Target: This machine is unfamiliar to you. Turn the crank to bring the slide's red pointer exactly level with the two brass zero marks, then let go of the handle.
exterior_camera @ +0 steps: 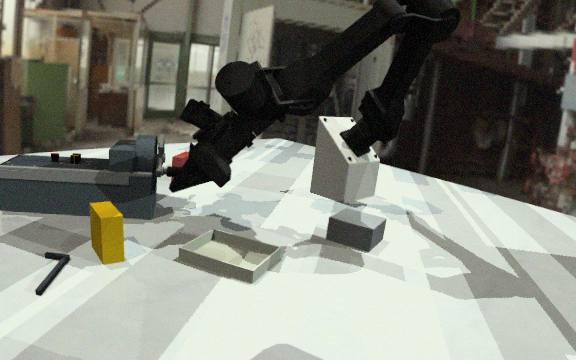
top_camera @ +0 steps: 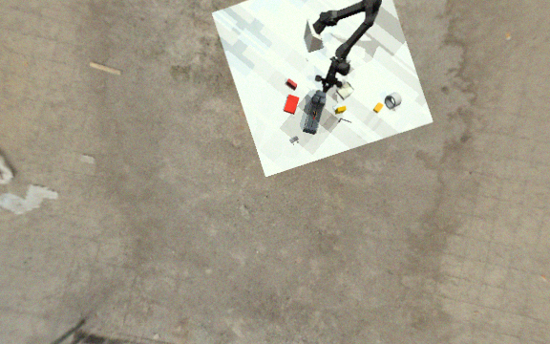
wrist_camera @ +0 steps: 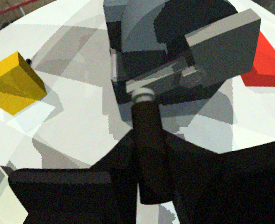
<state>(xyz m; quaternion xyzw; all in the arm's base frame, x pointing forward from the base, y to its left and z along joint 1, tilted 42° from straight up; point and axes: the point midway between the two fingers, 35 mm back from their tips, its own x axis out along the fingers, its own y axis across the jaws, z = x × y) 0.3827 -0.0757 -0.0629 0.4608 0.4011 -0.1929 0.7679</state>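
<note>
The red pointer lies 150 mm to the right of my gripper tip, 140 mm ahead of it and 40 mm above it. Round my gripper tip: shallow grey tray 170 mm to the left, 40 mm below, 40 mm ahead; then dark crank handle 30 mm above, 10 mm to the left, 10 mm behind; then yellow block 160 mm ahead, 60 mm to the left, 20 mm below.
</note>
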